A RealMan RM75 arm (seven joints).
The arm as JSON. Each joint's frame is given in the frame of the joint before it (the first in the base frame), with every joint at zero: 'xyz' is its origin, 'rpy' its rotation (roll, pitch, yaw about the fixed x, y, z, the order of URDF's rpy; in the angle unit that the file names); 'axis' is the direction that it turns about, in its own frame. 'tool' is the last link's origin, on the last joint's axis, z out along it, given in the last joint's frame.
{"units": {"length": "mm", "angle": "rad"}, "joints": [
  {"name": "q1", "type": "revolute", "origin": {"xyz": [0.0, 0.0, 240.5], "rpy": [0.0, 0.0, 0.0]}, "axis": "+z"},
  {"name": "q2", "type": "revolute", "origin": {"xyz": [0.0, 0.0, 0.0], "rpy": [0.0, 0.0, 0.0]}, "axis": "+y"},
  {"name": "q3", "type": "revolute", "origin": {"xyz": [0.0, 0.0, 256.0], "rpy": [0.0, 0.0, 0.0]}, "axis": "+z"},
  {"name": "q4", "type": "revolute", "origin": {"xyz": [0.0, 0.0, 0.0], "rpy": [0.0, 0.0, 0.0]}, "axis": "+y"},
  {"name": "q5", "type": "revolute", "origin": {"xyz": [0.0, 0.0, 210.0], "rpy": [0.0, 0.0, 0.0]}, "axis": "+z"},
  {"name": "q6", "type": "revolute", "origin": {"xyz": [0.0, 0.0, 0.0], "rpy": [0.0, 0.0, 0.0]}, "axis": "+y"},
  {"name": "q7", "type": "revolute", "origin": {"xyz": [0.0, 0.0, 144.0], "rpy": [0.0, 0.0, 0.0]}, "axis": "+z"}
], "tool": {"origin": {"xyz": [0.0, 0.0, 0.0], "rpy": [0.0, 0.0, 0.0]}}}
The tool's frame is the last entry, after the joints.
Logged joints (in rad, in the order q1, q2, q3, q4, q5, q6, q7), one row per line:
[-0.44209 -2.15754 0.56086 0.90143 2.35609 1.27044 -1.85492]
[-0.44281 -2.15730 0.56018 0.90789 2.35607 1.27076 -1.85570]
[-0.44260 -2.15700 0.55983 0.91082 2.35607 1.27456 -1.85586]
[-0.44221 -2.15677 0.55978 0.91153 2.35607 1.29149 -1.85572]
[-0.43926 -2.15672 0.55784 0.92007 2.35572 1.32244 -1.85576]
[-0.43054 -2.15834 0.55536 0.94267 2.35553 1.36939 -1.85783]
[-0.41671 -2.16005 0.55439 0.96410 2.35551 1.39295 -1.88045]
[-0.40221 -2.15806 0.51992 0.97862 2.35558 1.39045 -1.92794]
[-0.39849 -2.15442 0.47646 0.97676 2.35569 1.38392 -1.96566]
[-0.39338 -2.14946 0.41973 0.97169 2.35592 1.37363 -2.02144]
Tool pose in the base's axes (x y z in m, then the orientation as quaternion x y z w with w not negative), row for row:
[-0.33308 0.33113 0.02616 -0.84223 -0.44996 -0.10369 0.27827]
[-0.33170 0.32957 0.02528 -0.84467 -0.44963 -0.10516 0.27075]
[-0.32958 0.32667 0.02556 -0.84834 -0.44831 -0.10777 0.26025]
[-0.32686 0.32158 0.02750 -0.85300 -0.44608 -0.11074 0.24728]
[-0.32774 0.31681 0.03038 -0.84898 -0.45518 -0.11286 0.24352]
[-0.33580 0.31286 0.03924 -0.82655 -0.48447 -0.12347 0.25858]
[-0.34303 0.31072 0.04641 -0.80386 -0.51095 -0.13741 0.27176]
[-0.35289 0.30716 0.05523 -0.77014 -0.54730 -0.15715 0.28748]
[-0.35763 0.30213 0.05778 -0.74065 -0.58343 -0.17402 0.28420]
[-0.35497 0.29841 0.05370 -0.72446 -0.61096 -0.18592 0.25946]
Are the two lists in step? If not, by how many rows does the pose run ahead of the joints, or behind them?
The pose runs 2 rows ahead of the joints: the pose in row i belongs to the joints in row i + 2.
